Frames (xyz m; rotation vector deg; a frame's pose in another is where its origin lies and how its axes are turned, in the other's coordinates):
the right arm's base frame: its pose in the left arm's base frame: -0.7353 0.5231 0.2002 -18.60 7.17 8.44
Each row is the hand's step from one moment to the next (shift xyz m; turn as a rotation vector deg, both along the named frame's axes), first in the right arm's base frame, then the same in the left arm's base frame.
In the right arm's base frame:
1: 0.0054 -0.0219 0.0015 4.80 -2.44 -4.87
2: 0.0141 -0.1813 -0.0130 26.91 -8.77 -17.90
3: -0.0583 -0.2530 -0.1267 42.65 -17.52 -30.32
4: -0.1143 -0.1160 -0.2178 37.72 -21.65 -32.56
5: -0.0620 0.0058 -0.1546 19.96 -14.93 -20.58
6: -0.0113 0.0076 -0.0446 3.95 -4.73 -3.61
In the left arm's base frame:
1: 0.0090 -0.0194 0.0074 4.63 -3.28 -4.53
2: 0.0423 -0.1724 0.0415 26.09 -10.73 -18.05
3: -0.0282 -0.2856 -0.0327 41.75 -21.03 -29.33
4: -0.1146 -0.1939 -0.1524 37.36 -26.24 -29.45
5: -0.0770 -0.0526 -0.1381 20.01 -18.23 -17.66
6: -0.0167 -0.0088 -0.0426 4.30 -5.12 -2.51

